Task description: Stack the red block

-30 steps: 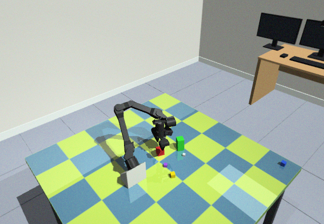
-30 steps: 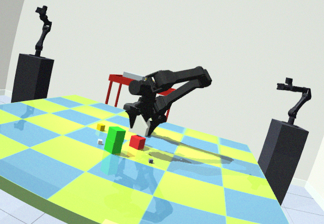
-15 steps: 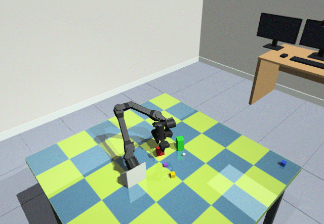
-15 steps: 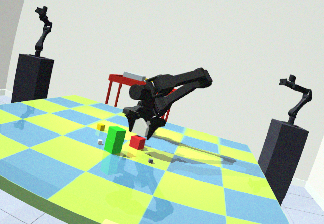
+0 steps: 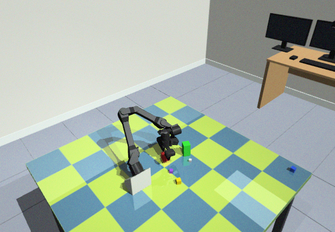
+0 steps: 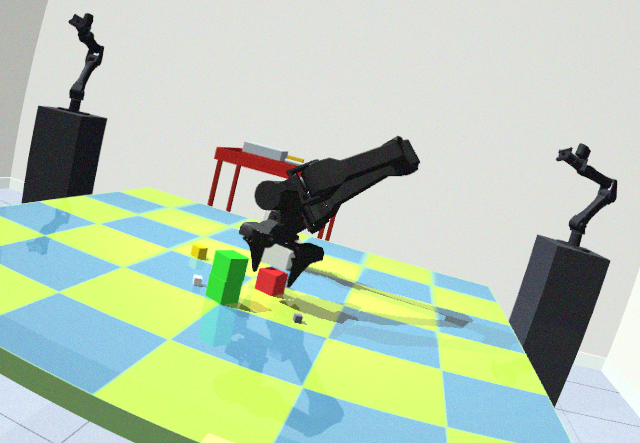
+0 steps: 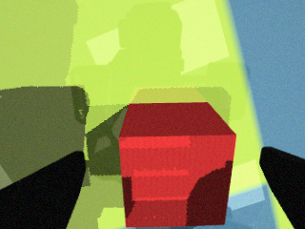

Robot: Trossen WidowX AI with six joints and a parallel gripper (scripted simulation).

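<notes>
My gripper tip is now right at the red block. The rest, counted from my gripper tip: grey block 130 mm ahead, 80 mm to the left, 20 mm below; then white block 90 mm ahead, 140 mm to the right, 20 mm below; then purple block 70 mm behind, 110 mm to the right, 20 mm below.
</notes>
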